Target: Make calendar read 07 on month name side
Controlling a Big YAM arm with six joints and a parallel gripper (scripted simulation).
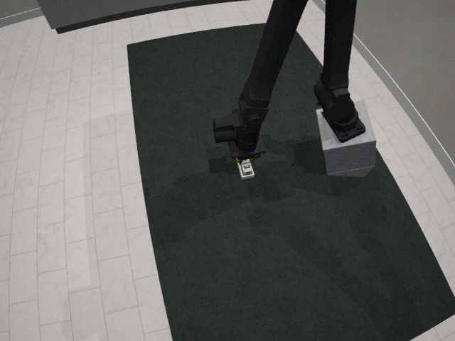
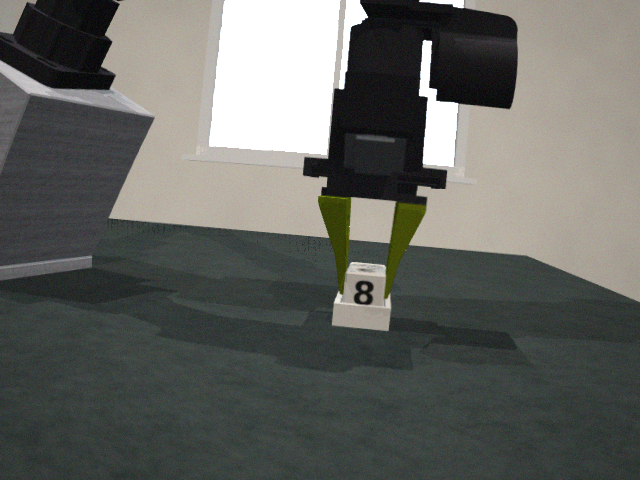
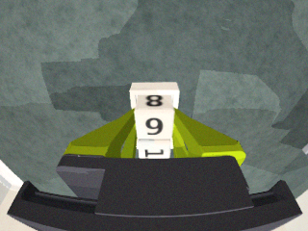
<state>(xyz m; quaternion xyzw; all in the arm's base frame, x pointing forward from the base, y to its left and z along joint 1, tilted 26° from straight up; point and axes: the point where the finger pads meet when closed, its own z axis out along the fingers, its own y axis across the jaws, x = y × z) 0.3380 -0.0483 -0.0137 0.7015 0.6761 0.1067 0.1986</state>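
Right now my hand is 20 mm to the right of the small white tray and 20 mm above it.
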